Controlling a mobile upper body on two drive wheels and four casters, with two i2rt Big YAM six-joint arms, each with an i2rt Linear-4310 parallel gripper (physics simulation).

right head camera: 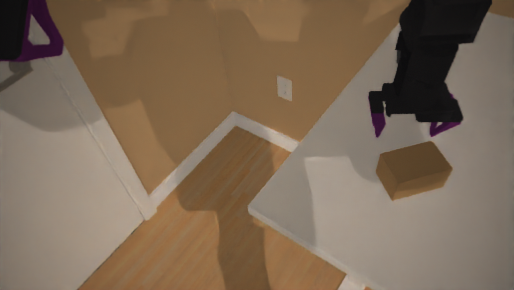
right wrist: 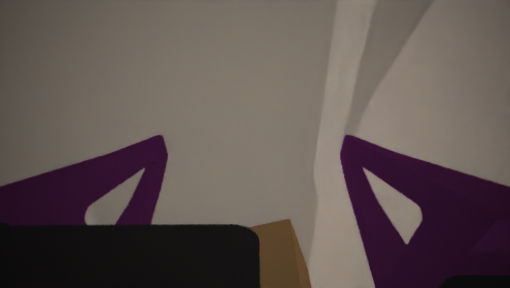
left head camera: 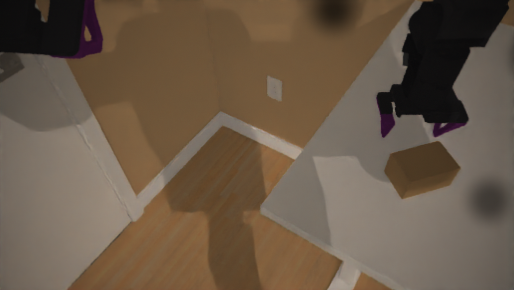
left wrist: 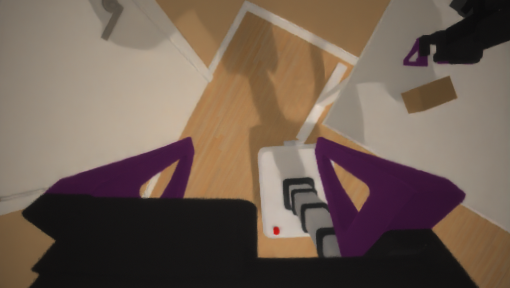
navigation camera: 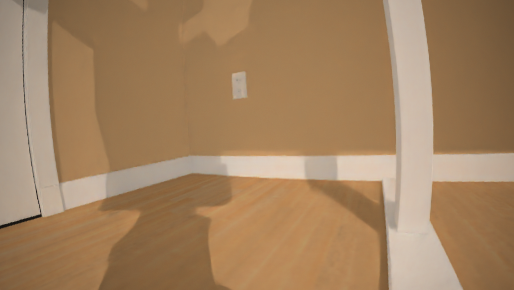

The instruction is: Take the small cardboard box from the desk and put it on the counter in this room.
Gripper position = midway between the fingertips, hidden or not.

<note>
In view: my left gripper (left head camera: 46, 41), my right gripper (right head camera: 403, 134), a small brown cardboard box (right head camera: 419, 168), a white desk (right head camera: 326, 196) and a white door (right head camera: 77, 196).
The small brown cardboard box is seen too in the left head camera view (left head camera: 424, 168) and in the left wrist view (left wrist: 435, 93). My left gripper also shows in the left wrist view (left wrist: 254, 144). My right gripper shows as well in the right wrist view (right wrist: 253, 145), in the left head camera view (left head camera: 408, 134) and in the left wrist view (left wrist: 420, 62). The navigation camera view does not show the small brown cardboard box: it is out of frame.
</note>
